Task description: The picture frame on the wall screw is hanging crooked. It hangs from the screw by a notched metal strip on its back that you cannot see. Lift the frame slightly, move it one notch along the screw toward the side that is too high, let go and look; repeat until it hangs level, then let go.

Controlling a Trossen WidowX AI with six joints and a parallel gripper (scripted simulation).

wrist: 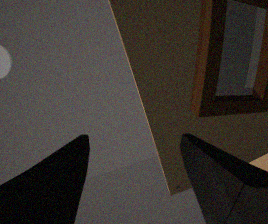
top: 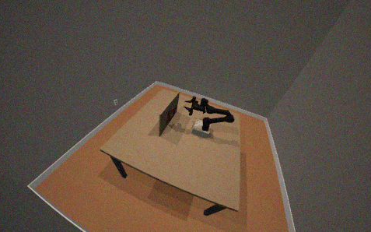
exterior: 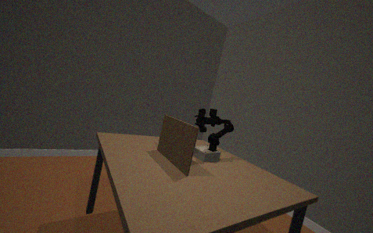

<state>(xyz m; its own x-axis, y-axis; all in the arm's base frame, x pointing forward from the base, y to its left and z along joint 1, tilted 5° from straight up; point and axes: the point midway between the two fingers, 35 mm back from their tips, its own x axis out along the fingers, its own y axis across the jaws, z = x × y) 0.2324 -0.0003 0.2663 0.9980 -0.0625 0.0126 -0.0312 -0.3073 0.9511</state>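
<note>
Right now my gripper tip is 170 mm above the picture frame, 120 mm short of it and 10 mm to the left of it. From my gripper tip the other things lie so: wall panel 170 mm below, 130 mm ahead, 10 mm to the right.
</note>
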